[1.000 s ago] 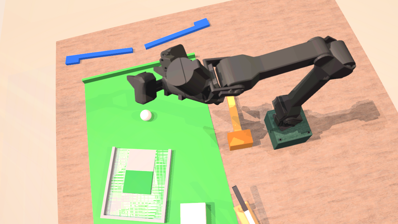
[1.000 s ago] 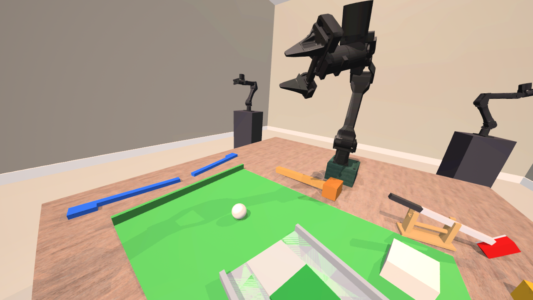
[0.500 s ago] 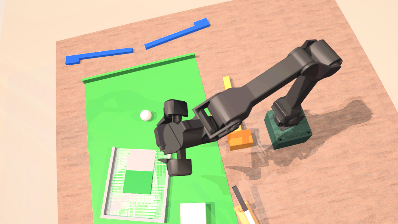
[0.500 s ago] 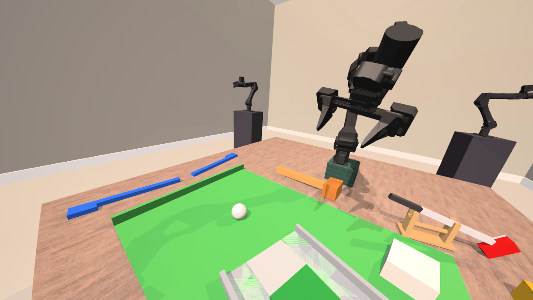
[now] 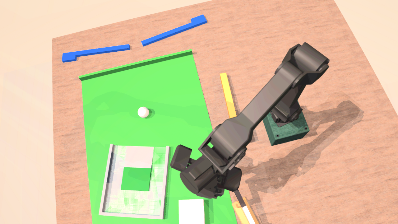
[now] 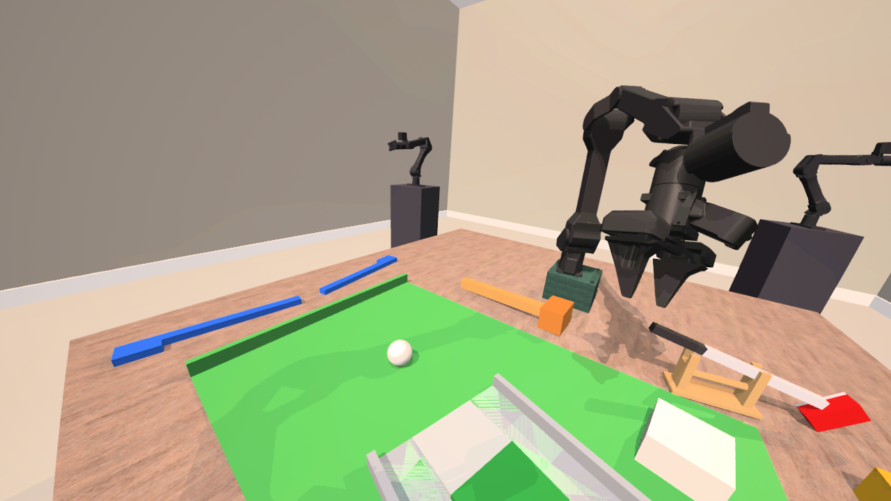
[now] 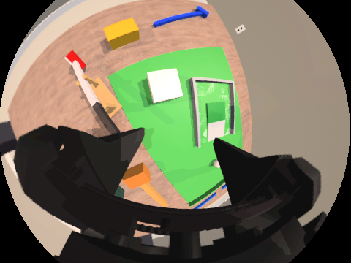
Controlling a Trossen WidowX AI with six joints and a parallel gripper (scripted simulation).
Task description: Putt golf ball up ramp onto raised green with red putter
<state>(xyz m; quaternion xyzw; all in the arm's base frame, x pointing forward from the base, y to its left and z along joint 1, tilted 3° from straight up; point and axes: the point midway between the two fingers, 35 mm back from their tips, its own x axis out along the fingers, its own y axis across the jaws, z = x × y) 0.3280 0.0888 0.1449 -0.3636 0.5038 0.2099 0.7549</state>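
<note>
The wooden stand lies 160 mm to the left of my gripper tip, 140 mm below it and 100 mm behind it. The rest, counted from my gripper tip: white golf ball (330 mm to the right, 160 mm below, 100 mm ahead); white block (150 mm below, 70 mm to the left, 60 mm ahead); red putter (200 mm to the left, 120 mm below, 100 mm behind).
</note>
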